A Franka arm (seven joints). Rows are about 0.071 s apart.
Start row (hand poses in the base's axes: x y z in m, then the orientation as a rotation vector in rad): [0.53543, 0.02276, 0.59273, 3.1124, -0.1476, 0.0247]
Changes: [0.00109, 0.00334, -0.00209, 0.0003, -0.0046, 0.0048]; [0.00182, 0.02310, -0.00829, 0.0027, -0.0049, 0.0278]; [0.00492, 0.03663, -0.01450, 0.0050, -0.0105, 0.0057]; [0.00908, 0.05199, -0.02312, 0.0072, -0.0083, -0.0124]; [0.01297, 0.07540, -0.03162, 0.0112, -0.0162, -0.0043]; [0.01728, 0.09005, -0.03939, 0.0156, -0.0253, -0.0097]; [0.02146, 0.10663, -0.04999, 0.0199, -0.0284, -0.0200]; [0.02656, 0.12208, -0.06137, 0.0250, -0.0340, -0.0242]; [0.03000, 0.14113, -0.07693, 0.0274, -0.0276, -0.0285]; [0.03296, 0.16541, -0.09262, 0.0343, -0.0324, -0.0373]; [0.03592, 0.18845, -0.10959, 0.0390, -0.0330, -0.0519]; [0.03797, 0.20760, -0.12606, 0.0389, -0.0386, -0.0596]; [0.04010, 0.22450, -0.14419, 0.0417, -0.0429, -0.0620]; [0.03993, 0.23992, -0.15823, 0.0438, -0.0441, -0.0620]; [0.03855, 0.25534, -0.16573, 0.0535, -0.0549, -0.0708]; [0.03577, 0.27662, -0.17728, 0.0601, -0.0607, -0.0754]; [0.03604, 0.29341, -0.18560, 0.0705, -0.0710, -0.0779]
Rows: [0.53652, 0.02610, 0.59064, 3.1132, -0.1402, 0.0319]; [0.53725, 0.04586, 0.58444, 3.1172, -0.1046, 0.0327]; [0.54035, 0.05939, 0.57823, 3.1182, -0.1392, 0.0409]; [0.54451, 0.07475, 0.56961, 3.1188, -0.1675, 0.0369]; [0.54840, 0.09816, 0.56111, 3.1237, -0.1553, 0.0492]; [0.55271, 0.11281, 0.55334, 3.1278, -0.1642, 0.0631]; [0.55689, 0.12939, 0.54274, 3.1311, -0.1807, 0.0675]; [0.56199, 0.14484, 0.53136, -3.1343, 0.1877, -0.0759]; [0.56543, 0.16389, 0.51580, -3.1320, 0.1942, -0.0655]; [0.56839, 0.18817, 0.50011, -3.1240, 0.2077, -0.0722]; [0.57135, 0.21121, 0.48314, -3.1178, 0.2302, -0.0724]; [0.57340, 0.23036, 0.46667, -3.1165, 0.2423, -0.0810]; [0.57553, 0.24726, 0.44854, -3.1131, 0.2459, -0.0873]; [0.57536, 0.26268, 0.43450, -3.1109, 0.2458, -0.0890]; [0.57398, 0.27810, 0.42700, -3.0991, 0.2589, -0.1046]; [0.57120, 0.29938, 0.41545, -3.0914, 0.2657, -0.1127]; [0.57147, 0.31617, 0.40713, -3.0797, 0.2689, -0.1274]
